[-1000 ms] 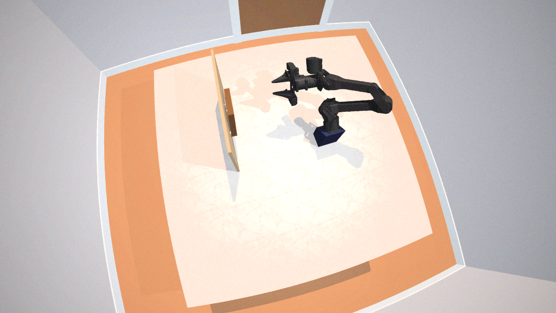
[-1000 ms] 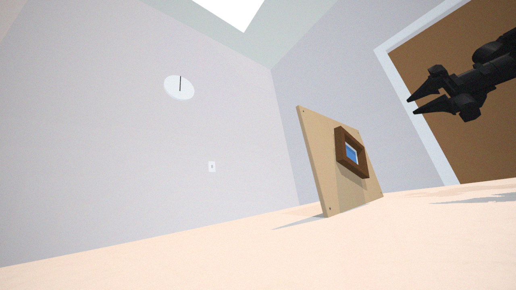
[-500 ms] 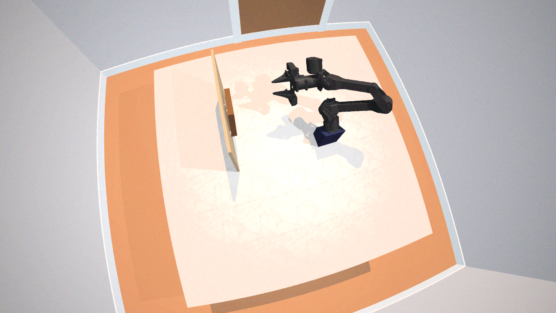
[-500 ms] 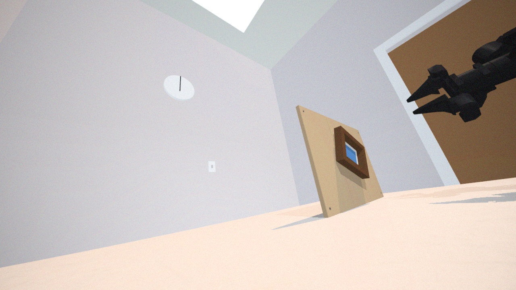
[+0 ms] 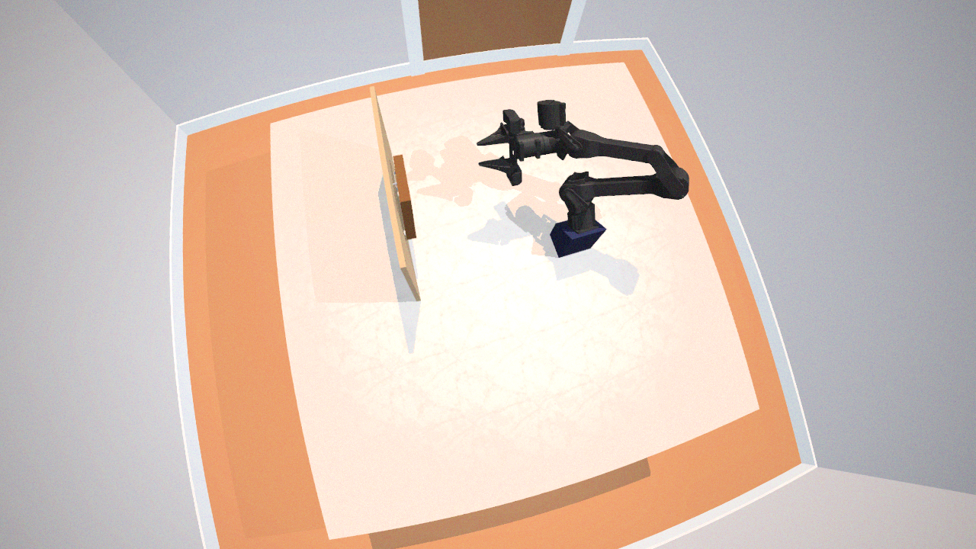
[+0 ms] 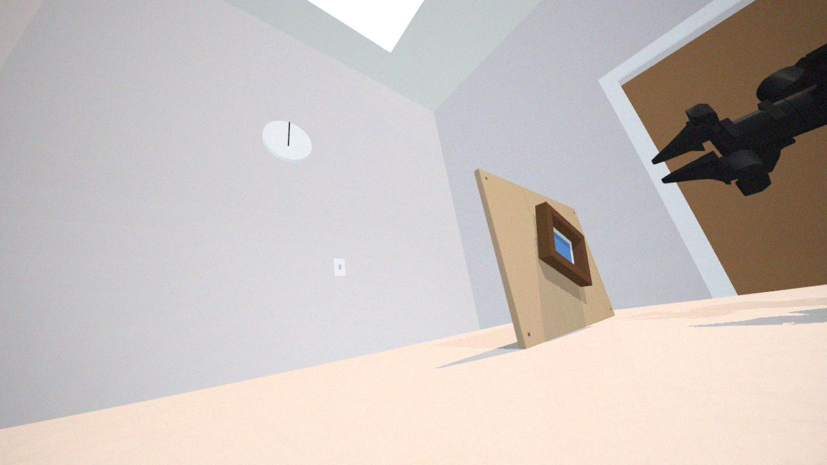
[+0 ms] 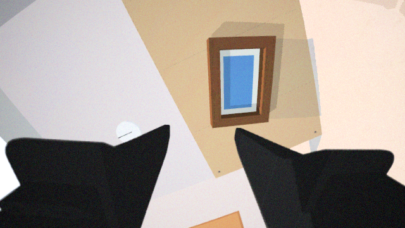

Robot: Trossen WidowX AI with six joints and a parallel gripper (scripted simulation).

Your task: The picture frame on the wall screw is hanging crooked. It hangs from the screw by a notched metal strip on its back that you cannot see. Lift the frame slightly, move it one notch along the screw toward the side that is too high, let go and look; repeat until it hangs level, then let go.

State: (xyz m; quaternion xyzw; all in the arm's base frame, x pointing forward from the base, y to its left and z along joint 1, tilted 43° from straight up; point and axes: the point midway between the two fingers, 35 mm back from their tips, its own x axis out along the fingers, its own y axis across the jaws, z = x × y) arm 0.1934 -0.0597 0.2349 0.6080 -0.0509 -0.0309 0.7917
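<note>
Now: gripper tip 20 cm short of the brown wooden picture frame and 8 cm above it. The rest, counted from my gripper tip: tan wall board (21 cm ahead, 1 cm to the right, 10 cm below).
</note>
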